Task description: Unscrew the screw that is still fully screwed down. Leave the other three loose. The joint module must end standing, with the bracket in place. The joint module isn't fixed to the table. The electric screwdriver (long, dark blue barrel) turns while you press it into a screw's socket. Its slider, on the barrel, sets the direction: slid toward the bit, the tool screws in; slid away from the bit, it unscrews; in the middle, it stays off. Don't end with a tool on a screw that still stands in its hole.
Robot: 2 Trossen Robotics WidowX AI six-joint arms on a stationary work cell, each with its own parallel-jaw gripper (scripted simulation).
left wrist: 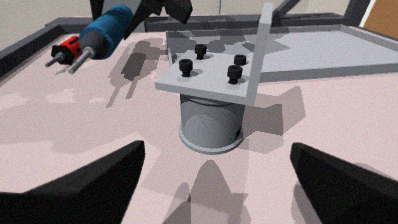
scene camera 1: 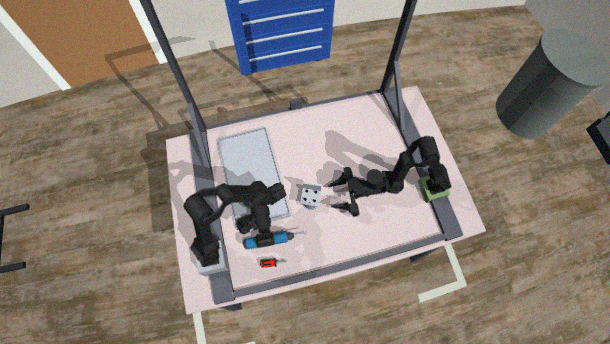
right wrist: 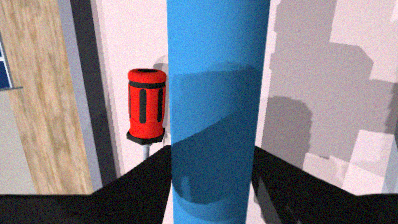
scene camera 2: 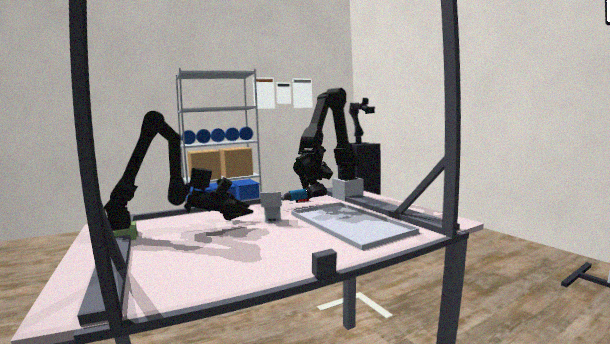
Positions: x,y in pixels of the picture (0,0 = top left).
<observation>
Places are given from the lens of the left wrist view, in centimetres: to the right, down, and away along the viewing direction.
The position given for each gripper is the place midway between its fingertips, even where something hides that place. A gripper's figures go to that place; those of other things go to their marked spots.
left gripper [left wrist: 217,148]: 1, 2, 11
blue electric screwdriver [left wrist: 101,37]: -12, -9, 24
L-shaped bracket [left wrist: 208,79]: 1, -2, 15
grey joint module [left wrist: 211,127]: 1, 1, 16
The marked spots on the grey joint module and the blue electric screwdriver are 18 cm apart.
</observation>
